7 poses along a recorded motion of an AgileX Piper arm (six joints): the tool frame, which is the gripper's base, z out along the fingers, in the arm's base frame.
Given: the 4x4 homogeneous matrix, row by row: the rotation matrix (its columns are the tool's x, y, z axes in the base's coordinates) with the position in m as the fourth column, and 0 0 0 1 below. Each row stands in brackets.
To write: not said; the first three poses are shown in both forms.
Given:
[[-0.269 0.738 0.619 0.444], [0.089 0.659 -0.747 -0.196], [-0.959 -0.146 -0.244 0.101], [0 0 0 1]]
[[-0.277 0.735 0.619 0.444], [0.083 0.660 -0.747 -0.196], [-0.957 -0.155 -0.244 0.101], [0 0 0 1]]
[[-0.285 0.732 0.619 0.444], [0.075 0.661 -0.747 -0.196], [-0.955 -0.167 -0.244 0.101], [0 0 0 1]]
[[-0.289 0.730 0.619 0.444], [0.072 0.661 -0.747 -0.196], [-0.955 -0.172 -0.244 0.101], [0 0 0 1]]
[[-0.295 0.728 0.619 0.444], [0.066 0.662 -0.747 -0.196], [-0.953 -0.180 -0.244 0.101], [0 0 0 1]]
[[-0.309 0.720 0.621 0.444], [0.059 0.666 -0.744 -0.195], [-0.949 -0.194 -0.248 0.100], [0 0 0 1]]
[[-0.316 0.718 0.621 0.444], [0.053 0.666 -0.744 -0.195], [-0.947 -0.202 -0.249 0.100], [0 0 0 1]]
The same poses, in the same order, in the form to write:
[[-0.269 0.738 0.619 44.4], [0.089 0.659 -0.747 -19.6], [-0.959 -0.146 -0.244 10.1], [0 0 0 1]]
[[-0.277 0.735 0.619 44.4], [0.083 0.660 -0.747 -19.6], [-0.957 -0.155 -0.244 10.1], [0 0 0 1]]
[[-0.285 0.732 0.619 44.4], [0.075 0.661 -0.747 -19.6], [-0.955 -0.167 -0.244 10.1], [0 0 0 1]]
[[-0.289 0.730 0.619 44.4], [0.072 0.661 -0.747 -19.6], [-0.955 -0.172 -0.244 10.1], [0 0 0 1]]
[[-0.295 0.728 0.619 44.4], [0.066 0.662 -0.747 -19.6], [-0.953 -0.180 -0.244 10.1], [0 0 0 1]]
[[-0.309 0.720 0.621 44.4], [0.059 0.666 -0.744 -19.5], [-0.949 -0.194 -0.248 10.0], [0 0 0 1]]
[[-0.316 0.718 0.621 44.4], [0.053 0.666 -0.744 -19.5], [-0.947 -0.202 -0.249 10.0], [0 0 0 1]]

